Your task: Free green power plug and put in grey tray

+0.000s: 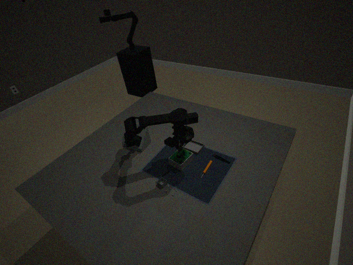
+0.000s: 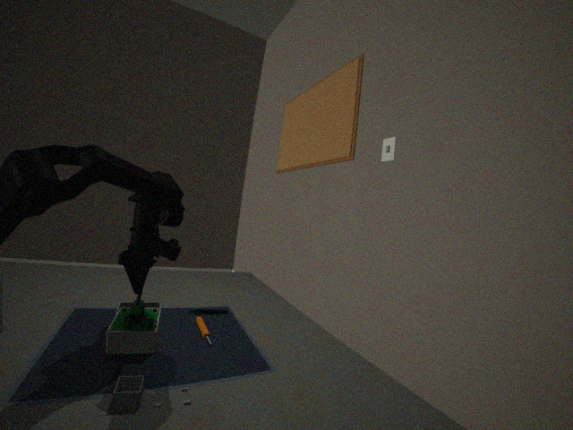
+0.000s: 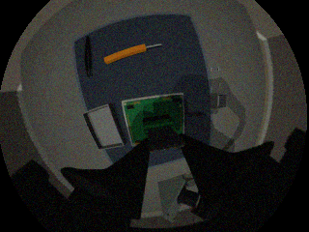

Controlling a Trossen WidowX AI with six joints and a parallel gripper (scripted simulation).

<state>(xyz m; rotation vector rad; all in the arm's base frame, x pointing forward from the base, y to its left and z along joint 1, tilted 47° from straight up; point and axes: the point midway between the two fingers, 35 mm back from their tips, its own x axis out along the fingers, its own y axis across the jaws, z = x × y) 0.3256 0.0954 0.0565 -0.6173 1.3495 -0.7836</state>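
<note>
My gripper tip is 30 mm above the green power plug. Also, from my gripper tip: blue mat: 120 mm below, 50 mm ahead.
</note>
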